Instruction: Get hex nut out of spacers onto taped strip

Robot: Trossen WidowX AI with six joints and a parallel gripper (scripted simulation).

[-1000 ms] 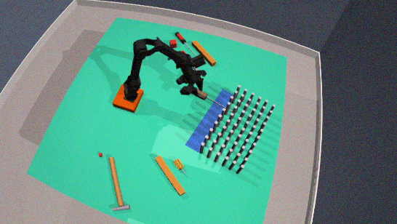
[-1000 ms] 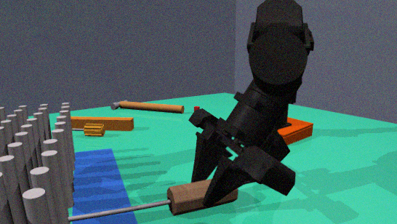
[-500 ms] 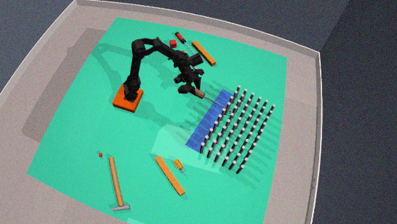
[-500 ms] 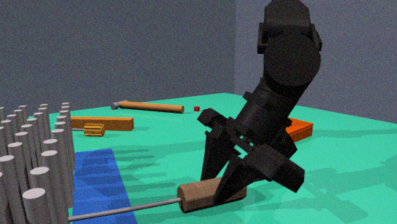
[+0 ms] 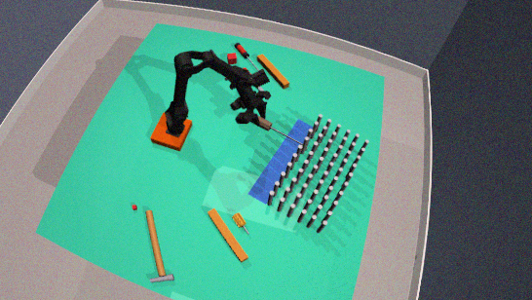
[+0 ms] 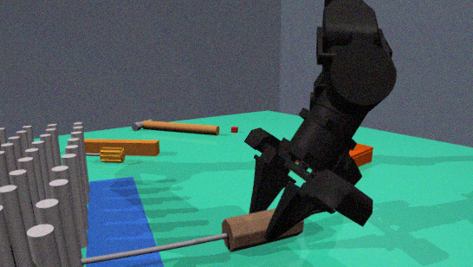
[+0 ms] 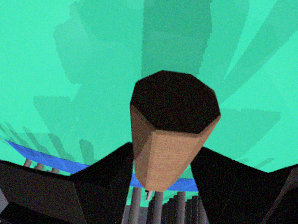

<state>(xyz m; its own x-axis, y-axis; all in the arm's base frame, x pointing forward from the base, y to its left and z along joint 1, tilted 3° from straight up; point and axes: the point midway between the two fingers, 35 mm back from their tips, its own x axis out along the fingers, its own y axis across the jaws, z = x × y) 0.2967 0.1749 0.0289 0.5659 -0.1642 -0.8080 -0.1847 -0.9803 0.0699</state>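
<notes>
My gripper tip is now 10 cm short of the hook tool and 2 cm to the left of it. From my gripper tip the other things lie so: blue taped strip (13 cm ahead, 11 cm to the right, 2 cm below); then hex nut (20 cm ahead, 4 cm to the right, 1 cm below); then red block (30 cm to the left, 26 cm behind).
</notes>
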